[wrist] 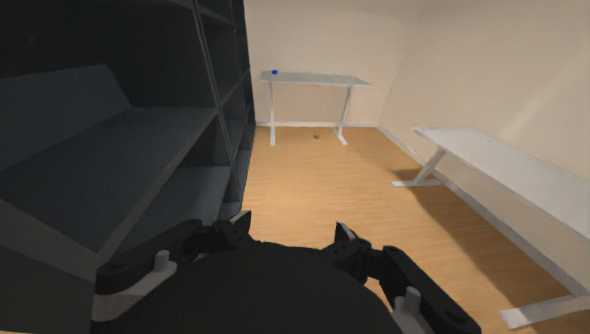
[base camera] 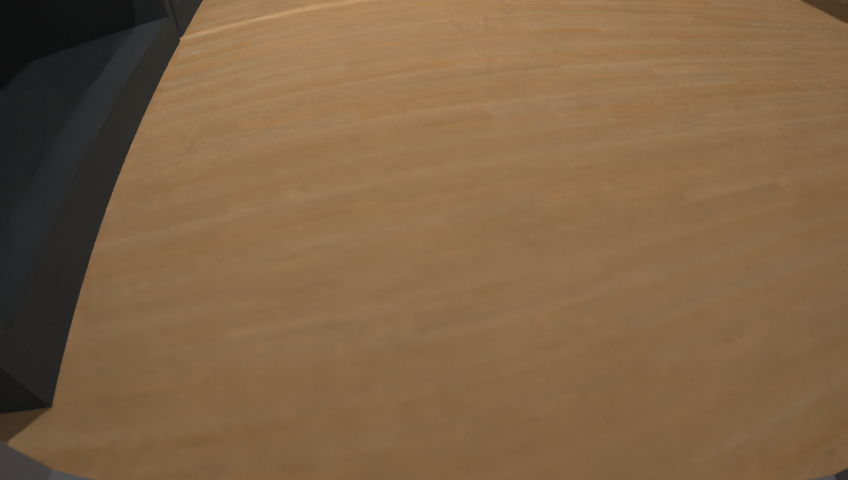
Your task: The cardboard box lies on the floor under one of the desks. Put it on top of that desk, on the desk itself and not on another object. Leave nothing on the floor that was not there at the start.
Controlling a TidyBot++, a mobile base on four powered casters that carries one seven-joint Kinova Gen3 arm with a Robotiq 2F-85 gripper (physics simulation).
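Places are measured from the arm's base along level axes (x ahead, y left, z up), in metres.
Pixels of known places: gripper, fingertip midpoint: [wrist: 292, 226].
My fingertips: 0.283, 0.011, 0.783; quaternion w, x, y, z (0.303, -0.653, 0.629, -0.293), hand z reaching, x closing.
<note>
Behind a point stands the place of what it marks, as x, y, z.
In the wrist view a small brownish thing [wrist: 316, 136] @[2.721, -0.088, -0.355], too small to tell for sure but perhaps the cardboard box, lies on the floor under the far desk [wrist: 315, 79] @[2.622, 0.058, 0.554], between its legs. A small blue cube [wrist: 274, 72] @[2.721, 0.664, 0.578] stands on the left end of that desk. My gripper [wrist: 292, 226] @[0.283, 0.011, 0.783] is open with nothing between its fingers, far from the desk and the brownish thing. The box and the gripper do not show in the base camera view.
A dark shelf unit [wrist: 207, 60] [base camera: 110, 160] stands close on the left. A second white desk [wrist: 520, 165] @[1.344, -1.605, 0.324] stands along the right wall, its foot [wrist: 540, 310] @[0.624, -1.721, -0.370] reaching out on the floor. Wooden floor [wrist: 310, 195] @[1.362, -0.079, -0.397] [base camera: 446, 237] @[0.449, -0.005, -0.397] runs between them toward the far desk.
</note>
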